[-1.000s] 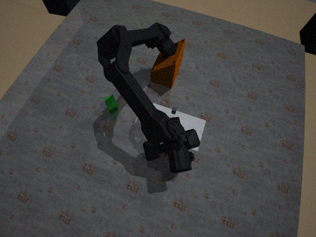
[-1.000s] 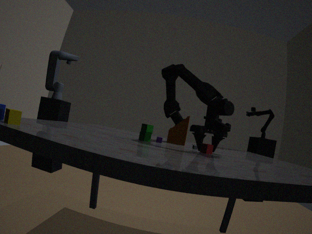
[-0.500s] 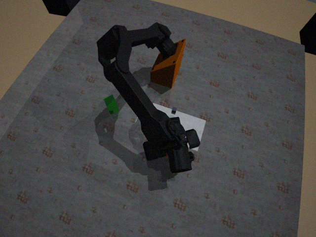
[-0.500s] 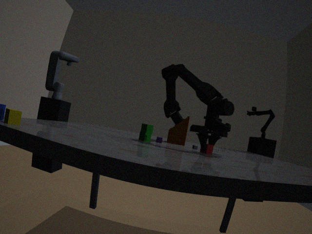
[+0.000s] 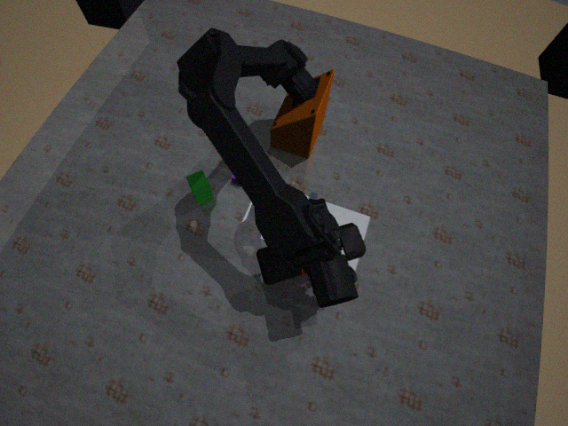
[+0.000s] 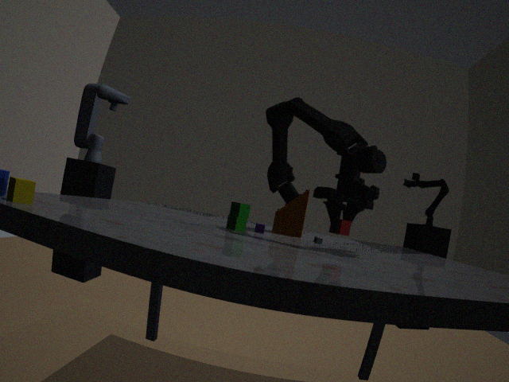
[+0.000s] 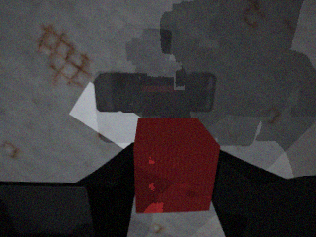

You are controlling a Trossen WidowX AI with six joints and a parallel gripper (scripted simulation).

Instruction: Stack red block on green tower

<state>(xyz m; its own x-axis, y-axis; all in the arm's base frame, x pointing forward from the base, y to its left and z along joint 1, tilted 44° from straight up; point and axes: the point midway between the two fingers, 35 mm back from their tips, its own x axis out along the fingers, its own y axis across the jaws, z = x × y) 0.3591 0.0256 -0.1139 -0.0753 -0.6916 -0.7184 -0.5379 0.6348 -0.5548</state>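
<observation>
The small purple block is 17 cm behind my gripper tip, 20 cm to the right of it and 3 cm below it. Also, from my gripper tip: yellow block: 38 cm ahead, 63 cm to the right, 3 cm below; then red block: 1 cm above.
</observation>
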